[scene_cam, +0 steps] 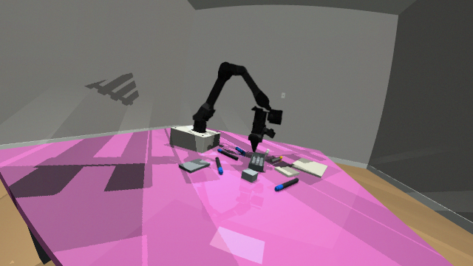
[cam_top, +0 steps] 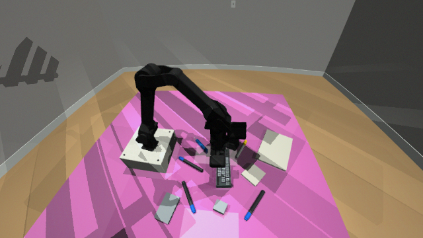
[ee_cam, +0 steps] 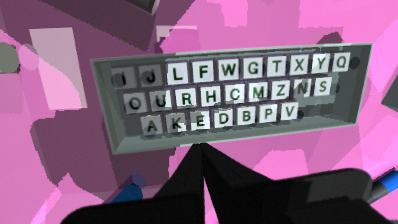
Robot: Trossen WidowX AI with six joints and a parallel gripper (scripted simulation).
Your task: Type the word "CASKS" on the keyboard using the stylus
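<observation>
Right now the blue stylus is 130 mm behind my gripper tip, 90 mm to the left of it and 30 mm below it. Also, from my gripper tip: grey block: 210 mm to the right, 60 mm ahead, 30 mm below; then stylus tip: 150 mm behind, 110 mm to the left, 30 mm below; then white-and-yellow marker: 110 mm to the left, 110 mm ahead, 30 mm below.
</observation>
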